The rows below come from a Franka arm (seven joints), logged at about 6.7 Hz.
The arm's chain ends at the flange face. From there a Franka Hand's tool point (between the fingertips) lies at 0.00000 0.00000 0.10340 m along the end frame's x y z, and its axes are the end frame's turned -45 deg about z.
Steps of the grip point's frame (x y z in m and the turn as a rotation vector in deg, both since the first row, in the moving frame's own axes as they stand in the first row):
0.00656, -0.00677, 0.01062, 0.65, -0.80, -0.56
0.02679, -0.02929, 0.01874, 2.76, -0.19, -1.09
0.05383, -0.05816, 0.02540, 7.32, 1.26, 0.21
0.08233, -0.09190, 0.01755, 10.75, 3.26, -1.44
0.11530, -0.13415, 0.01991, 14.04, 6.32, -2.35
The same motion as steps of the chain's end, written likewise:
0.00170, -0.00963, 0.01064, -0.11, -1.03, -0.56
0.00203, -0.03641, 0.01886, 1.82, -2.09, -1.09
0.00463, -0.06826, 0.02627, 6.07, -4.29, 0.21
0.00295, -0.10556, 0.01953, 9.91, -5.30, -1.44
-0.00307, -0.15093, 0.02362, 14.40, -5.46, -2.35

